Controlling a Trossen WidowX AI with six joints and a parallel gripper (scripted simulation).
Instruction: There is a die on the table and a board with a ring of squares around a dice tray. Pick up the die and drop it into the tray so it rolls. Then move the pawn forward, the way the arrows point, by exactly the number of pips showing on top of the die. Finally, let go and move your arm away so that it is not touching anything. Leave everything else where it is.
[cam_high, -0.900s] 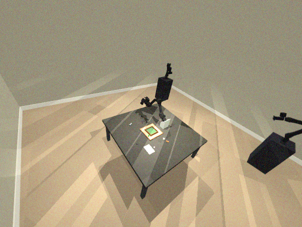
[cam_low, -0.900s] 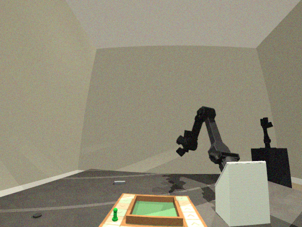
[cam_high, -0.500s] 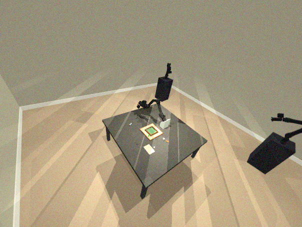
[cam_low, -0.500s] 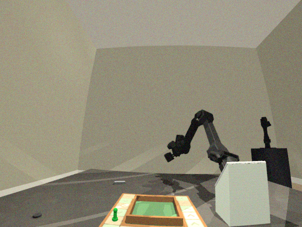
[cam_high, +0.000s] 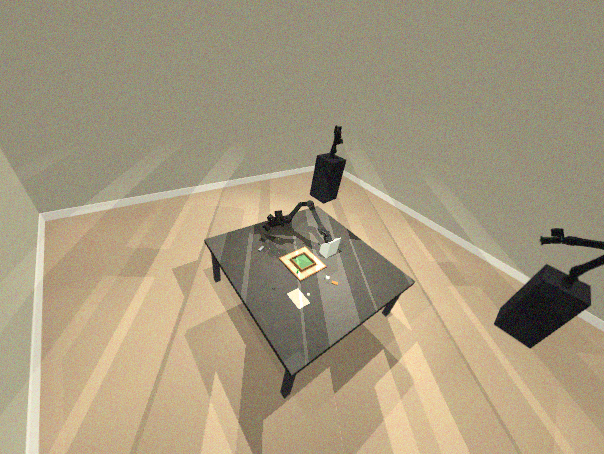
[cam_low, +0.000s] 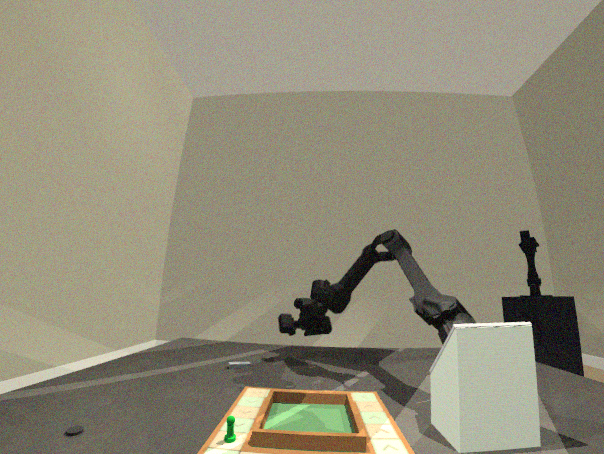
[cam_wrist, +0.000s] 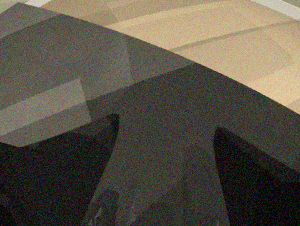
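Now: the grey bar 190 mm to the left of my gripper tip, 170 mm ahead of it and 60 mm below it. From my gripper tip the other things lie so: green pawn 580 mm to the left, 100 mm ahead, 40 mm below; then white die 770 mm to the left, 60 mm behind, 50 mm below; then dark disc 590 mm to the left, 330 mm ahead, 60 mm below.
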